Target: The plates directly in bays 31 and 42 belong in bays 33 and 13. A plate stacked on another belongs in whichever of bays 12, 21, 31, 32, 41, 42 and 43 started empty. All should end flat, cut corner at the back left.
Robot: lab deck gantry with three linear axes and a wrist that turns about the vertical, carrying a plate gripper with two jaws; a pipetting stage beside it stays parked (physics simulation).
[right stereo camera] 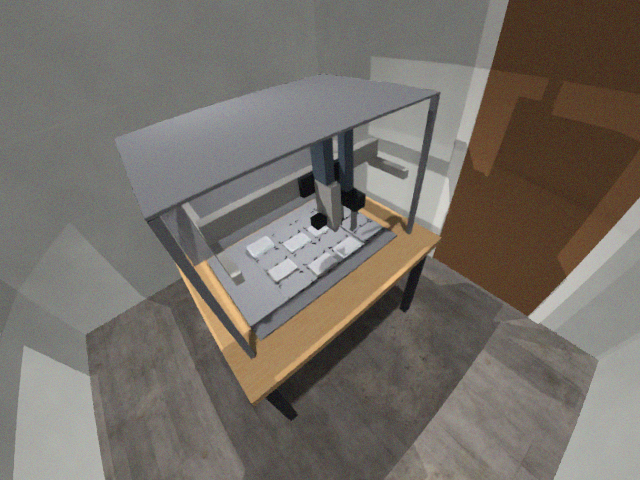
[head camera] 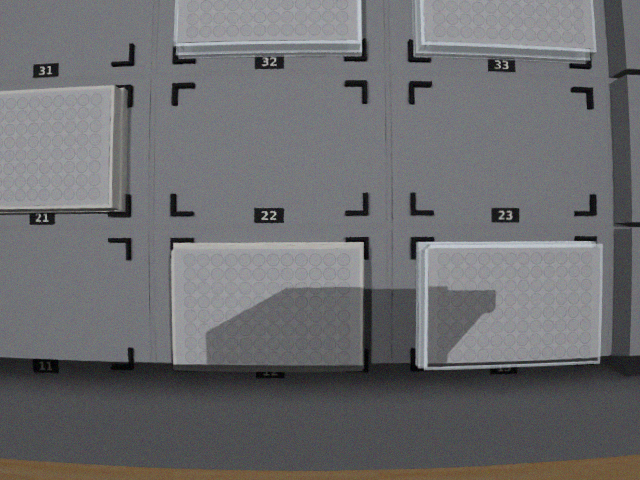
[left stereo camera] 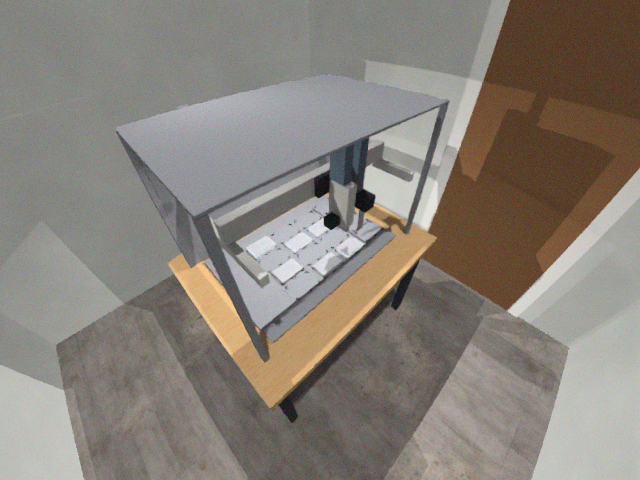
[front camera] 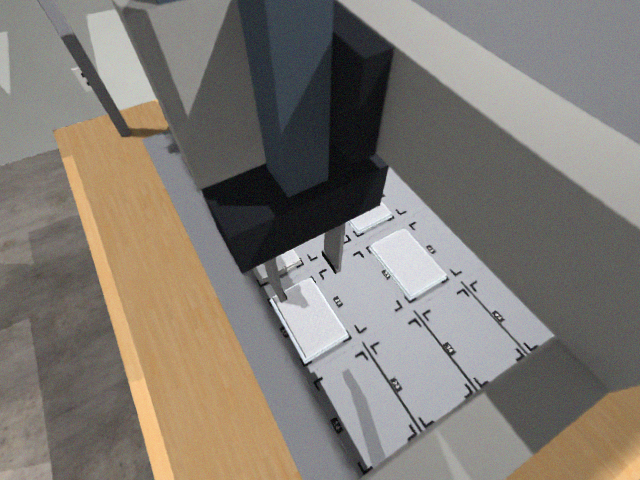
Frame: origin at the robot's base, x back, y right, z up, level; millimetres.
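Seen in the pictures: gripper, fingertip midpoint: (right stereo camera: pixel 347 224) (left stereo camera: pixel 352 224) (front camera: pixel 305 276); robot's base, origin of the base link: (right stereo camera: pixel 290 298) (left stereo camera: pixel 298 299).
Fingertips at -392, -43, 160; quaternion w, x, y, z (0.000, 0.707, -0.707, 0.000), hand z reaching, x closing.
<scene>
Pixels of each thing's top centre, then the offset from my fingertips to it, as dx, dy, dz. "*": a spot on its surface instead.
- cream plate, middle of its top: (head camera: pixel 266 309) (front camera: pixel 265 245) (right stereo camera: pixel 322 263) (left stereo camera: pixel 327 263) +164, +0, -146
- bay 32, surface spot: (head camera: pixel 268 20) (left stereo camera: pixel 302 243) * +163, -189, -146
- bay 21, surface spot: (head camera: pixel 56 149) (left stereo camera: pixel 291 267) * +306, -106, -146
- enclosure roof, surface spot: (left stereo camera: pixel 289 129) * +312, -17, +531
My gripper (front camera: pixel 308 283) (left stereo camera: pixel 360 227) (right stereo camera: pixel 354 227) is open and empty, its two jaws hanging apart above the deck. A clear-edged plate (front camera: pixel 312 325) (head camera: pixel 542 330) (left stereo camera: pixel 349 246) lies flat in bay 13. Another clear-edged plate (front camera: pixel 408 263) (head camera: pixel 506 23) (left stereo camera: pixel 319 228) lies in bay 33. A cream plate (head camera: pixel 268 268) (left stereo camera: pixel 328 263) is in bay 12, partly hidden by the gripper in the front view. Other plates lie in bay 32 (front camera: pixel 369 219) (head camera: pixel 268 20) (left stereo camera: pixel 298 241) and bay 21 (head camera: pixel 56 149) (left stereo camera: pixel 286 270). A plate (left stereo camera: pixel 261 246) (right stereo camera: pixel 260 248) sits in bay 41. Bays 31 and 11 show bare parts.
The parked pipetting stage (left stereo camera: pixel 342 204) (right stereo camera: pixel 328 204) hangs near the gripper, behind it. Bays 22 and 23 show no plate in the head view. A front post (front camera: pixel 98 85) and the enclosure roof (left stereo camera: pixel 289 129) (right stereo camera: pixel 279 129) frame the deck. Shadows cross bays 12 and 13.
</scene>
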